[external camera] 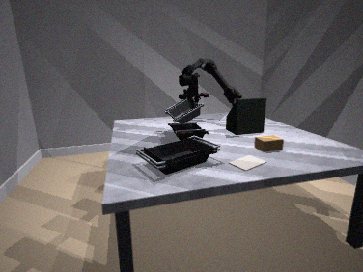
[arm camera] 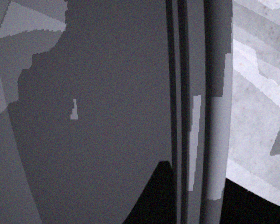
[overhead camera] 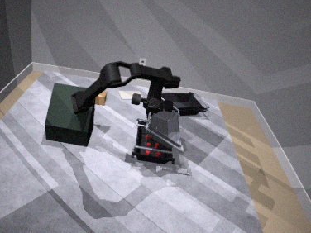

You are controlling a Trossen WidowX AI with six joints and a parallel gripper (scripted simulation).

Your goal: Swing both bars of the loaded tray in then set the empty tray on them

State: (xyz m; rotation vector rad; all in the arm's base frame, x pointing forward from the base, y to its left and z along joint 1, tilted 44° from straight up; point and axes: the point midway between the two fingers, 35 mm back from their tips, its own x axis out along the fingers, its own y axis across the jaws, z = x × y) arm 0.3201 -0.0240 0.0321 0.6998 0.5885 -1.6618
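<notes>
My gripper tip is now 70 mm short of the loaded tray and 10 mm to the left of it. Round my gripper tip: brown block (390 mm to the left, 270 mm behind, 150 mm below); flat white card (500 mm to the left, 180 mm below, 40 mm behind).
</notes>
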